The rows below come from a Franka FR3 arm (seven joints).
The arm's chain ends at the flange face. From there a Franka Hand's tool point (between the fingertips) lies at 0.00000 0.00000 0.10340 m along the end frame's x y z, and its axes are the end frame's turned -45 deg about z.
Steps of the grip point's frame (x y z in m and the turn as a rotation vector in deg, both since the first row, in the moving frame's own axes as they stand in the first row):
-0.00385 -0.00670 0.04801 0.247 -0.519 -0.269
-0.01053 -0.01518 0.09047 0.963 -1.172 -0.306
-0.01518 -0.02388 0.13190 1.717 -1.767 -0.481
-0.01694 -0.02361 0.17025 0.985 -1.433 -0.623
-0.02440 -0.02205 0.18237 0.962 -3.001 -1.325
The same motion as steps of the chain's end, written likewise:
-0.00648 -0.00236 0.04802 -0.192 -0.542 -0.269
-0.01546 -0.00356 0.09051 -0.148 -1.510 -0.306
-0.02318 -0.00623 0.13200 -0.035 -2.464 -0.481
-0.02559 -0.00530 0.17030 -0.317 -1.710 -0.623
-0.02782 -0.00100 0.18253 -1.442 -2.802 -1.325

